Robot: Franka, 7 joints.
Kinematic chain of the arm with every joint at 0, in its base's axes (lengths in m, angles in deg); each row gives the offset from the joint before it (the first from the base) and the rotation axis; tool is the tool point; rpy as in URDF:
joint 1: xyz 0 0 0.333 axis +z
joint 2: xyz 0 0 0 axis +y
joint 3: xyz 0 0 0.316 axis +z
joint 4: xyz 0.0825 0 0 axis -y
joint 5: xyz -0.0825 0 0.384 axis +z
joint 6: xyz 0 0 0 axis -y
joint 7: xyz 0.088 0 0 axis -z
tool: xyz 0 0 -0.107 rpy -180 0 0
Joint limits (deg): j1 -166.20..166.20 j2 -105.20..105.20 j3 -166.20..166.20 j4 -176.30..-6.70 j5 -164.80..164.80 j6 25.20..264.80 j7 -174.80..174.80
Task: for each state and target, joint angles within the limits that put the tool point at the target. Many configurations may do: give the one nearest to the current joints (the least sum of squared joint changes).
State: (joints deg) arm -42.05 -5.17 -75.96 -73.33 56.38 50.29 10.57
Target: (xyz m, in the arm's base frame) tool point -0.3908 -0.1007 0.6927
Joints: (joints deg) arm -69.10 -25.91 -86.65 -84.77 47.55 25.71 10.57
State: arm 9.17 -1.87 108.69 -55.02 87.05 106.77 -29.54
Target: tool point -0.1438 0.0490 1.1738
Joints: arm 28.39 3.30 137.22 -20.74 98.43 131.72 -29.54
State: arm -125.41 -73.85 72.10 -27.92 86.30 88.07 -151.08
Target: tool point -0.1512 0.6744 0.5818
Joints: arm -72.74 -59.89 81.09 -6.70 95.02 55.71 -151.08
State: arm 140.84 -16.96 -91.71 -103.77 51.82 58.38 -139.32
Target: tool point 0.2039 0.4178 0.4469
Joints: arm 147.35 -10.08 -93.23 -119.32 49.25 70.36 -139.32
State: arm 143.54 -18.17 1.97 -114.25 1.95 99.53 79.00
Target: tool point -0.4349 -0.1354 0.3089
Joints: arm 166.20 3.57 29.65 -129.38 7.08 99.88 79.00
